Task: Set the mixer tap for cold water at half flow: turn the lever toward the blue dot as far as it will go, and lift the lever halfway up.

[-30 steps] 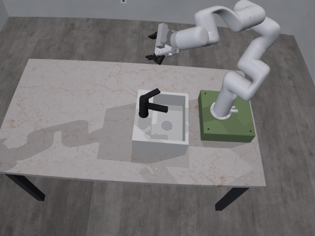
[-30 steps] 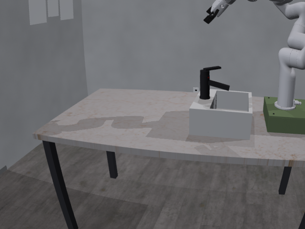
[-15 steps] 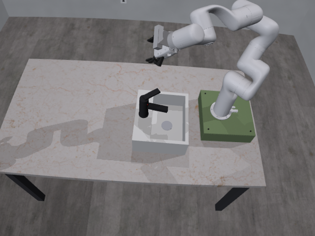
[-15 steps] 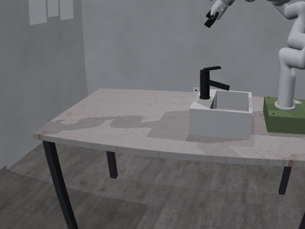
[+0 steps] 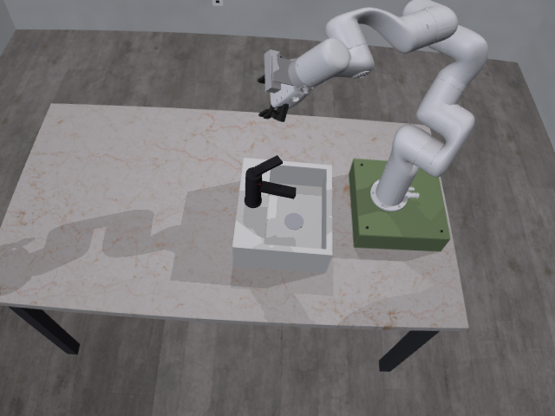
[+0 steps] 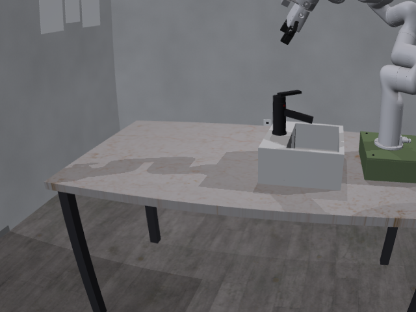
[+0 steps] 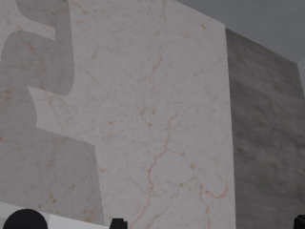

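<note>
Right now the lever is 21 cm below my hand, 5 cm to the left of it and 2 cm behind it. Also, from my hand: white sink (45 cm below, 10 cm behind, 8 cm to the left).
</note>
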